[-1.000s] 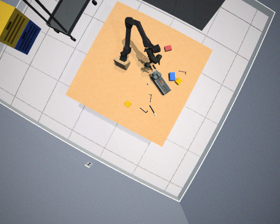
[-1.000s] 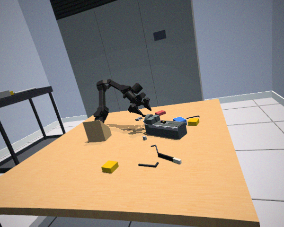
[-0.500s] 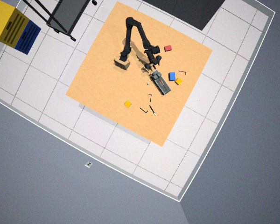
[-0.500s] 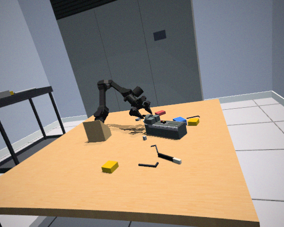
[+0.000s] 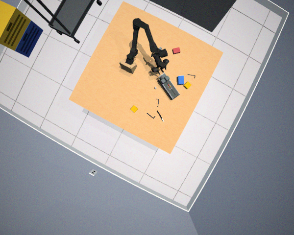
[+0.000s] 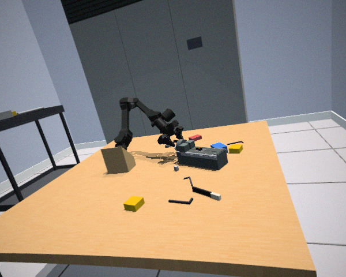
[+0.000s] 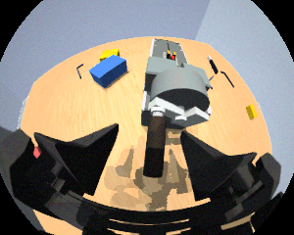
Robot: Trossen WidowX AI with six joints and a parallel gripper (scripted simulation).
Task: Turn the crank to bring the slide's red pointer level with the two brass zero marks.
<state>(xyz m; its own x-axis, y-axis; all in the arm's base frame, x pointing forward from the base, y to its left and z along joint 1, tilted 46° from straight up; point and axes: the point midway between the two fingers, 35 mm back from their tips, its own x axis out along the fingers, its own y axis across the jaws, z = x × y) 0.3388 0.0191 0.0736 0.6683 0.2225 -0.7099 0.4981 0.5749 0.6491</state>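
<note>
Now: the small grey cube 1 cm behind my gripper tip, 16 cm to the right of it and 7 cm below it. Also, from my gripper tip: blue block 21 cm ahead, 2 cm to the left, 6 cm below; then dark crank handle 2 cm behind, 1 cm to the left, 2 cm above; then red pointer 11 cm ahead, 10 cm to the right.
</note>
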